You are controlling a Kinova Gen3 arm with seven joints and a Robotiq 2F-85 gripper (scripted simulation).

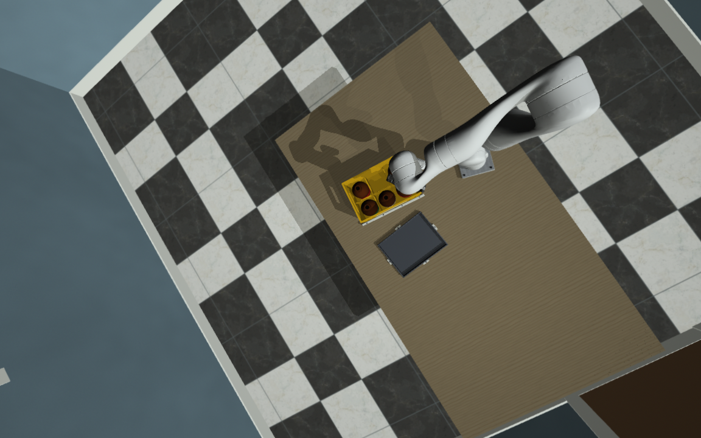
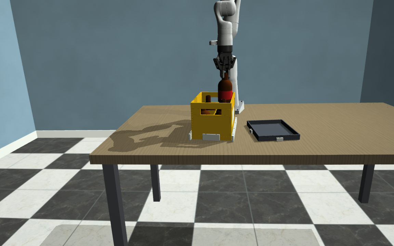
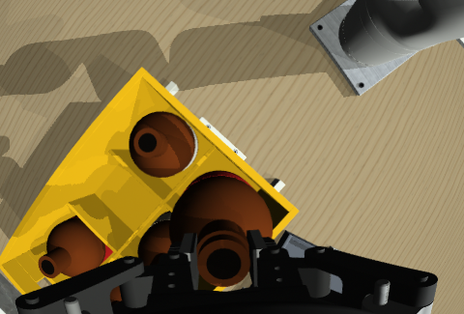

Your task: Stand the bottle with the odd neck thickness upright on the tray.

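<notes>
Right now my hand is 7 cm above the brown bottle. Also, from my hand: yellow crate 7 cm ahead, 7 cm to the right, 19 cm below; then dark tray 15 cm ahead, 20 cm to the left, 26 cm below.
</notes>
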